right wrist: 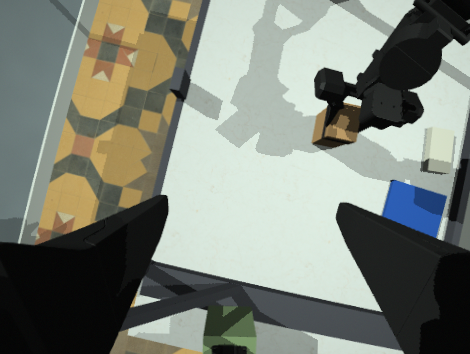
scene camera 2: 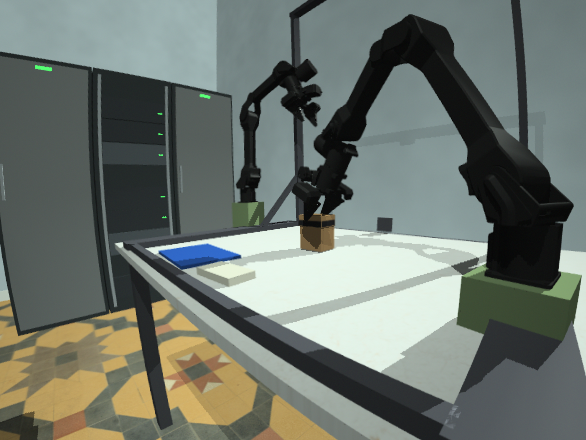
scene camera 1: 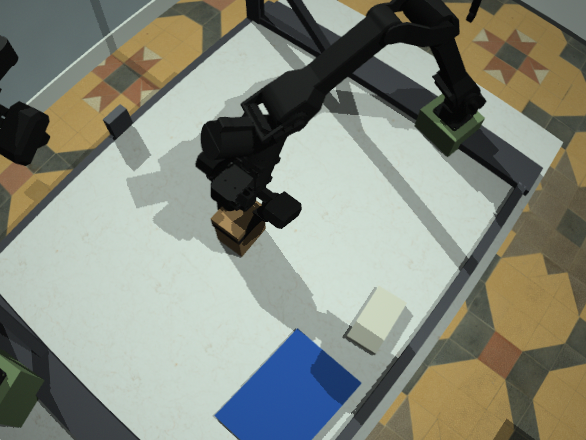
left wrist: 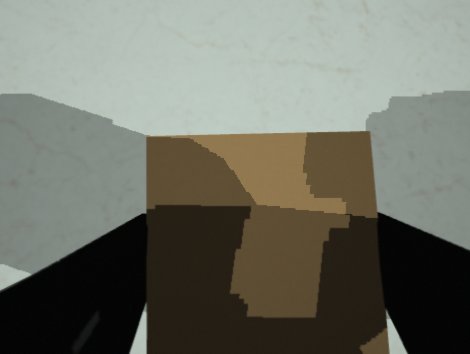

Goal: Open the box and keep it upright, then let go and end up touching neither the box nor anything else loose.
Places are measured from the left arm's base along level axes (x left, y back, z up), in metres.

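Where they show: left gripper, between the fingertips: (right wrist: pixel 340 128) (scene camera 2: pixel 313 219) (scene camera 1: pixel 233 220) (left wrist: pixel 260 227); right gripper, between the fingertips: (right wrist: pixel 253 206) (scene camera 2: pixel 309 123); left arm's base, origin of its link: (scene camera 2: pixel 522 275) (scene camera 1: pixel 453 113); right arm's base, origin of its link: (scene camera 2: pixel 247 202).
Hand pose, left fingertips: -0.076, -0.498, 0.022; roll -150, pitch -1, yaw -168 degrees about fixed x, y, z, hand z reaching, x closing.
Things, the pixels of their centre, and the offset from my left fingertips, as dx, dy, dz.
- brown wooden box, middle of its body: (scene camera 1: pixel 240 224) (right wrist: pixel 334 126) (scene camera 2: pixel 317 231) -0.002, +0.012, -0.034
- blue flat slab, middle of its body: (scene camera 1: pixel 288 400) (scene camera 2: pixel 196 254) (right wrist: pixel 408 228) +0.292, -0.115, -0.078
- cream block, middle of its body: (scene camera 1: pixel 376 320) (scene camera 2: pixel 224 272) (right wrist: pixel 438 150) +0.282, +0.095, -0.074
- small dark block, middle of its body: (scene camera 1: pixel 118 121) (right wrist: pixel 180 84) (scene camera 2: pixel 384 224) -0.360, -0.044, -0.050
A brown wooden box (scene camera 1: pixel 241 244) (scene camera 2: pixel 320 240) (left wrist: pixel 275 160) (right wrist: pixel 320 134) stands upright, apparently on the white table. A dark band runs around it just under its top part; whether this is a gap under a lid is unclear. My left gripper (scene camera 1: pixel 239 216) (scene camera 2: pixel 317 216) (left wrist: pixel 260 227) (right wrist: pixel 340 128) points down from above and is shut on the box's top part, one finger on each side. The finger contact is partly hidden in scene camera 1. My right gripper (scene camera 2: pixel 308 121) (right wrist: pixel 253 206) is open and empty, high above the table and apart from the box.
A blue flat slab (scene camera 1: pixel 280 390) (scene camera 2: pixel 200 254) (right wrist: pixel 412 206) and a cream block (scene camera 1: pixel 381 312) (scene camera 2: pixel 225 273) (right wrist: pixel 438 145) lie near each other, apart from the box. A small dark block (scene camera 1: pixel 118 121) (scene camera 2: pixel 384 224) (right wrist: pixel 180 85) is at the table's edge. Dark rails border the table.
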